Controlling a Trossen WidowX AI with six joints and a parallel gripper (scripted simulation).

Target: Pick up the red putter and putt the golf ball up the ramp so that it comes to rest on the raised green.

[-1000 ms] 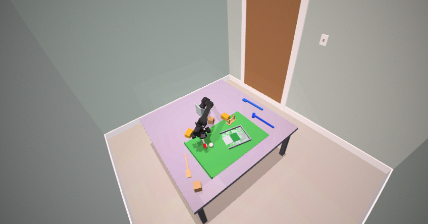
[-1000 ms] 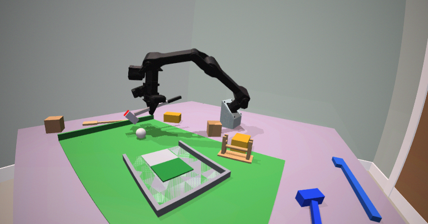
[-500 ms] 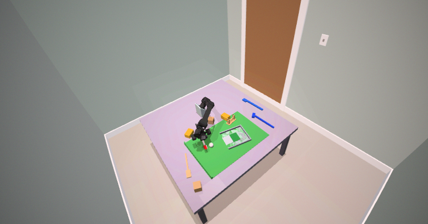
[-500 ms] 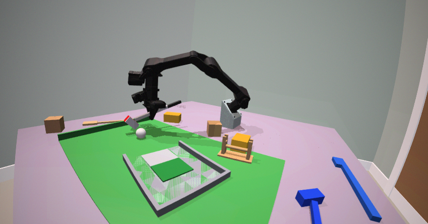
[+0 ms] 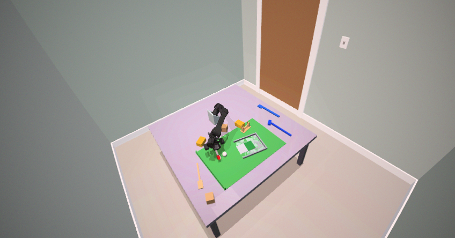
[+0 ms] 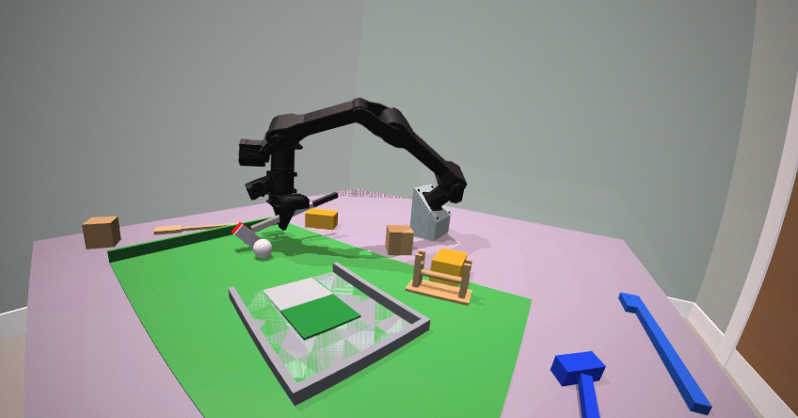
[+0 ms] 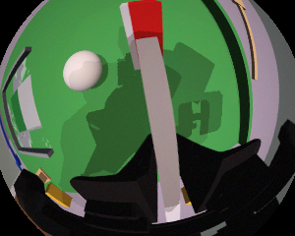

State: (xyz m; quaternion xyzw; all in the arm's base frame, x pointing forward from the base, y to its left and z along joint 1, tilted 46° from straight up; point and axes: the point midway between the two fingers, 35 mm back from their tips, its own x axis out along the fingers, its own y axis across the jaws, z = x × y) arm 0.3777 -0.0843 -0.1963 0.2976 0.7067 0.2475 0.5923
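Now: the white golf ball 80 mm ahead of my gripper tip, 50 mm to the left of it and 20 mm below it. Round my gripper tip: red putter 10 mm behind, 10 mm to the left, 30 mm above; wooden stand 90 mm behind, 410 mm to the left; wooden paddle 170 mm ahead, 240 mm to the right, 40 mm below.
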